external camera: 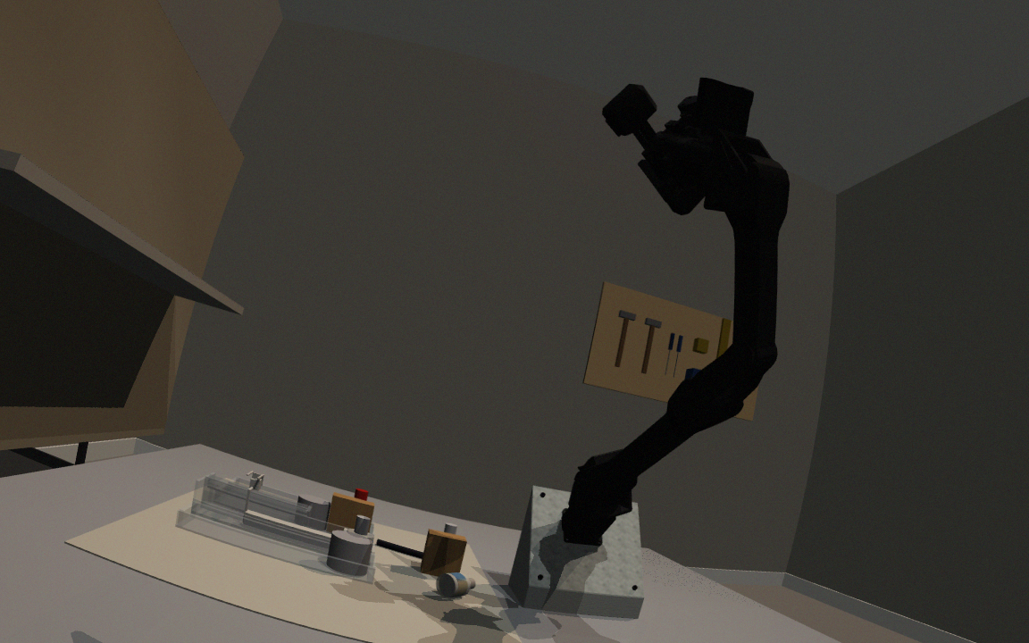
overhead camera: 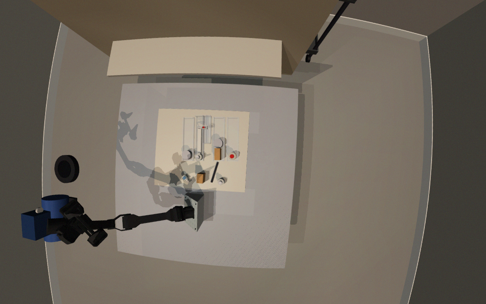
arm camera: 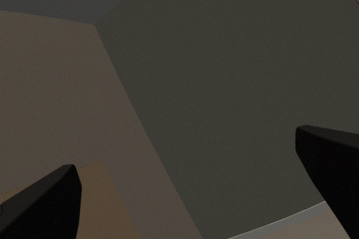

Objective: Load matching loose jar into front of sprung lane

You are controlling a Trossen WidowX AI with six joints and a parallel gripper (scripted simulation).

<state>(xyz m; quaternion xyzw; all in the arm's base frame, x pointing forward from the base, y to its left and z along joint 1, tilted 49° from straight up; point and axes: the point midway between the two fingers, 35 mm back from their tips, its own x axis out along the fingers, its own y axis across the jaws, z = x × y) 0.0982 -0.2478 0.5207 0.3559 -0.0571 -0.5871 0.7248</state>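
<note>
The black rod lies 66 cm below my gripper tip, 32 cm to the right of it and 11 cm ahead of it. From my gripper tip the other things lie so: grey pusher plate 62 cm below, 32 cm ahead, 25 cm to the right.
</note>
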